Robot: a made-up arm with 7 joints. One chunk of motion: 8 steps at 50 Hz.
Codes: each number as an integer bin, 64 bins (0 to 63) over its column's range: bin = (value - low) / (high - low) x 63, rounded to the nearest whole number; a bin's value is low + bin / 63 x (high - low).
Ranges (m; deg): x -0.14..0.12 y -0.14..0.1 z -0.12..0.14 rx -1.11..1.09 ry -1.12..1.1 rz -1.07..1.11
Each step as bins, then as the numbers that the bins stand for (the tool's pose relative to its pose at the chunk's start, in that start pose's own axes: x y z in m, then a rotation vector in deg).
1 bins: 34 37 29 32 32 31
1 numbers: 0.0003 0.0010 -0.0003 0.01 0.01 0.00
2 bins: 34 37 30 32 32 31
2 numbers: 0.0003 0.0010 0.0038 0.01 0.01 0.00
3 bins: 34 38 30 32 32 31
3 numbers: 0.0003 0.0048 0.0038 0.01 0.01 0.00
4 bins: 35 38 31 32 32 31
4 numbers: 0.0044 0.0048 0.0079 0.01 0.01 0.00
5 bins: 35 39 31 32 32 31
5 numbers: 0.0044 0.0086 0.0079 0.01 0.01 0.00
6 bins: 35 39 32 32 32 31
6 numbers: 0.0044 0.0086 0.0121 0.01 0.01 0.00
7 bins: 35 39 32 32 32 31
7 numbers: 0.0044 0.0086 0.0121 0.01 0.01 0.00
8 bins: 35 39 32 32 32 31
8 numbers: 0.0044 0.0086 0.0121 0.01 0.01 0.00
